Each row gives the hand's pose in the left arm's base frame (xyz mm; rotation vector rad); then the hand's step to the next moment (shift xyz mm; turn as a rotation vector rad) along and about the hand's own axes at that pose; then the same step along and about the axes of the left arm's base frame.
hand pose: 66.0 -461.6 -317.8 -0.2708 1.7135 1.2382
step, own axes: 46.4 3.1 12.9 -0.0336 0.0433 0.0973
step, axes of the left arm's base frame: -18.2 27.6 -35.1 0.0442 0.0886 0.0516
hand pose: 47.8 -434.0 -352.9 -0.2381 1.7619 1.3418
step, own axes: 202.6 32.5 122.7 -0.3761 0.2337 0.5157
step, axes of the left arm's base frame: -75.7 186.5 -128.9 0.3490 0.4040 0.4208
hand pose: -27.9 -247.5 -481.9 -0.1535 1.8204 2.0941
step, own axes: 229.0 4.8 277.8 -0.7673 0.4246 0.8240
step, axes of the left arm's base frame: -172.2 315.5 -21.7 0.6948 0.6074 0.7723
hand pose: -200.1 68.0 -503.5 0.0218 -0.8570 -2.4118
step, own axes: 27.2 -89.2 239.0 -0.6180 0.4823 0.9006
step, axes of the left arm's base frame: -116.0 179.2 142.3 0.5844 0.5369 0.8921
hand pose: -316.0 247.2 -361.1 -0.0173 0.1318 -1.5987
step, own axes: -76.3 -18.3 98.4 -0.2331 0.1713 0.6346
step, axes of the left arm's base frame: -6.5 69.3 104.9 0.2374 0.1810 0.6303
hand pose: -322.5 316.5 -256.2 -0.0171 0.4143 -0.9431
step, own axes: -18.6 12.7 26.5 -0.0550 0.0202 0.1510
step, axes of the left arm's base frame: 9.7 17.8 28.2 0.0407 0.0305 0.1538
